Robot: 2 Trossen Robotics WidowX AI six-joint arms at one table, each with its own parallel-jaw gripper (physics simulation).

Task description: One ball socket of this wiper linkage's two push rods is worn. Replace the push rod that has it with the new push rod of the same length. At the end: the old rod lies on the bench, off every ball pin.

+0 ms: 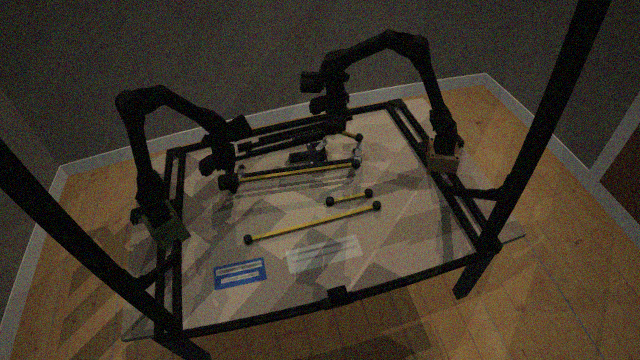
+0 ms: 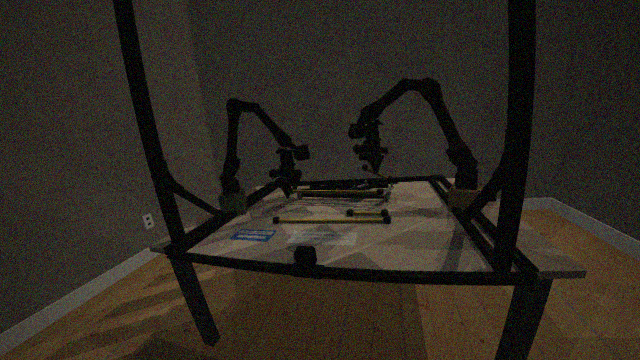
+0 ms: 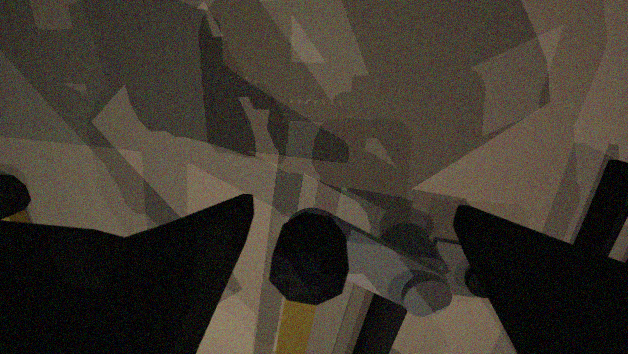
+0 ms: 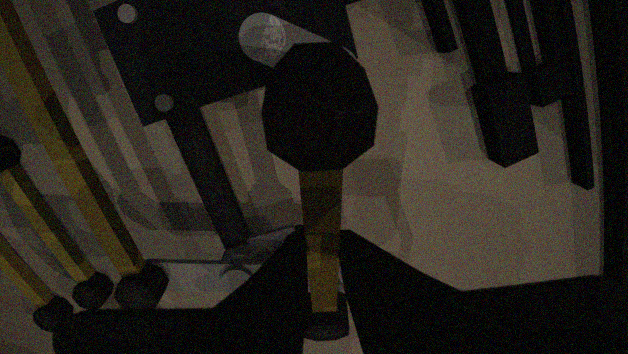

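Note:
The wiper linkage (image 1: 308,156) stands at the back of the bench. Its long yellow push rod (image 1: 297,171) (image 2: 336,192) lies across it. My left gripper (image 1: 229,182) (image 2: 288,191) (image 3: 354,209) is open around that rod's left black socket (image 3: 309,258), with the grey crank arm (image 3: 376,260) beside it. My right gripper (image 1: 340,133) (image 2: 372,168) (image 4: 321,242) is shut on the short push rod (image 1: 351,135) (image 2: 377,173) (image 4: 321,211), which is tilted, its end under the gripper raised. A new short rod (image 1: 348,197) (image 2: 366,213) and a new long rod (image 1: 311,222) (image 2: 331,220) lie on the bench in front.
A blue label (image 1: 240,273) (image 2: 253,235) and a white label (image 1: 323,253) (image 2: 322,238) lie near the front. A black frame rail (image 1: 390,282) runs around the bench, with a black block (image 1: 336,294) (image 2: 305,256) on its front edge.

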